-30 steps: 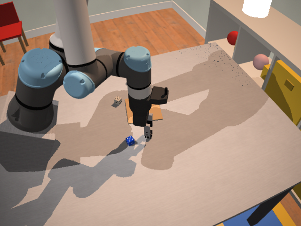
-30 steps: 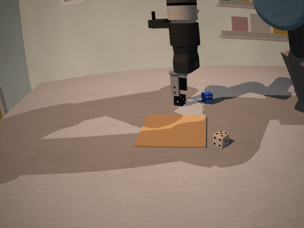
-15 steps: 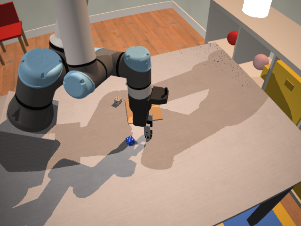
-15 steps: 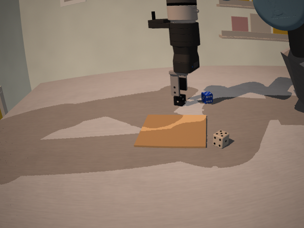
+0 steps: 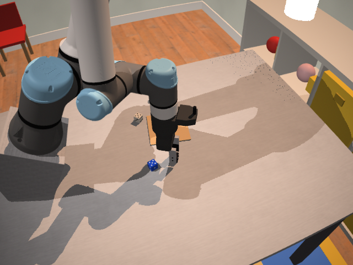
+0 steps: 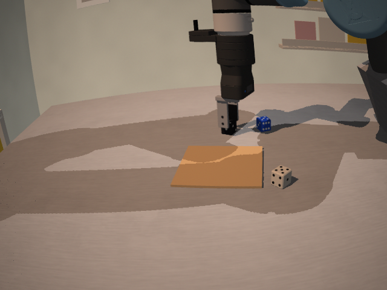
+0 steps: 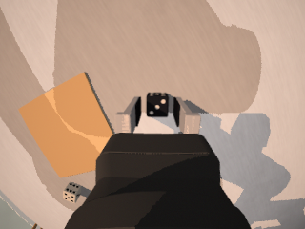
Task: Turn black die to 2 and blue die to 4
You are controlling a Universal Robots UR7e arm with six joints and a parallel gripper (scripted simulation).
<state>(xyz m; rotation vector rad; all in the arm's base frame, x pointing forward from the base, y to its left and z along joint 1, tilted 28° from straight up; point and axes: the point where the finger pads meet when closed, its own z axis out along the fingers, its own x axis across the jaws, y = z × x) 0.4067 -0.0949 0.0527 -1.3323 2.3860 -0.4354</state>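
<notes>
Right now the black die is 30 mm below my hand. Round my hand: white die 220 mm to the left, 60 mm behind, 30 mm below; blue die 80 mm behind, 30 mm below; orange mat 140 mm to the left, 40 mm below, 30 mm ahead.
</notes>
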